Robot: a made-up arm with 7 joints.
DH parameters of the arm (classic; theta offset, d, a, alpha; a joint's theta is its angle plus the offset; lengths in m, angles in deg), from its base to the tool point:
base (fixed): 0 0 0 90
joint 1: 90 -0.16 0 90
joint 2: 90 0 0 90
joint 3: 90 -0.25 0 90
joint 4: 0 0 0 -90
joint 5: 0 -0.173 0 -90
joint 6: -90 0 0 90
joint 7: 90 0 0 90
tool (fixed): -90 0 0 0
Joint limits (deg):
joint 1: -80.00..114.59
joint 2: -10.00..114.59
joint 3: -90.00..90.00
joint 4: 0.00..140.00
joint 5: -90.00..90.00
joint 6: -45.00..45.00
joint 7: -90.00..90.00
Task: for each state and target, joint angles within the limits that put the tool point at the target. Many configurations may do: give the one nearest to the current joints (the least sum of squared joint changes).
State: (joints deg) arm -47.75 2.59 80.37 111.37 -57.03 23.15 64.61
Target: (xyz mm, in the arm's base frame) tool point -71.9 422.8 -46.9
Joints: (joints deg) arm -56.88 33.96 90.00 100.66 -57.03 23.15 64.61
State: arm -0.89 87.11 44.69 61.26 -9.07 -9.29 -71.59
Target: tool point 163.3 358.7 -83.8
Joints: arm -0.79 57.64 12.84 102.86 -9.07 -9.29 -71.59
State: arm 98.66 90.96 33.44 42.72 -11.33 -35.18 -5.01
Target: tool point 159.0 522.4 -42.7
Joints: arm 50.41 54.52 52.27 40.26 -11.33 -35.18 -5.01
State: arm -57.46 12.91 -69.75 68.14 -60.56 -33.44 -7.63
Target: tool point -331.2 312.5 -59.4
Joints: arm -80.00 48.15 -89.62 59.39 -60.56 -33.44 -7.63
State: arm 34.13 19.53 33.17 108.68 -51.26 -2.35 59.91
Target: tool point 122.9 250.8 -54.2
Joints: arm 23.47 14.01 35.16 139.88 -51.26 -2.35 59.91
